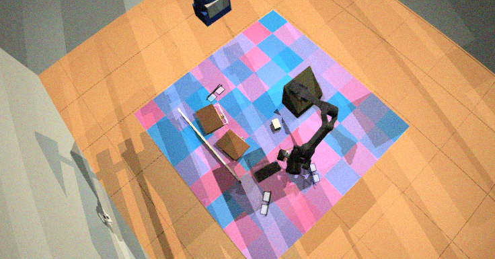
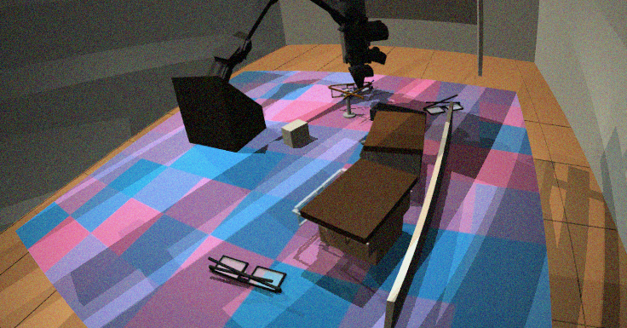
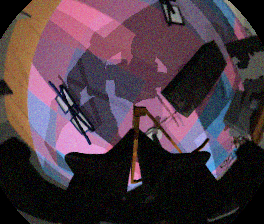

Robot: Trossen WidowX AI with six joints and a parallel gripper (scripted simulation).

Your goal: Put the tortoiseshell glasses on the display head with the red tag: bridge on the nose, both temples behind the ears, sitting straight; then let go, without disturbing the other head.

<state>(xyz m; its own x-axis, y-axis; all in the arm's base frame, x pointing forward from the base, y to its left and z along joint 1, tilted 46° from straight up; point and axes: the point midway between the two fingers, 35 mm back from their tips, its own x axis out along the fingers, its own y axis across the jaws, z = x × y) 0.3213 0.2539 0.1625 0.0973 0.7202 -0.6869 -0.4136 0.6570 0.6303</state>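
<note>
The post stand lies 60 mm to the right of my gripper tip, 40 mm below it and 20 mm behind it. Also, from my gripper tip: long cream bar: 440 mm to the right, 280 mm ahead, 10 mm below; dark slab: 130 mm ahead, 80 mm to the right, 40 mm below; white cube: 240 mm to the right, 120 mm behind, 40 mm below.
</note>
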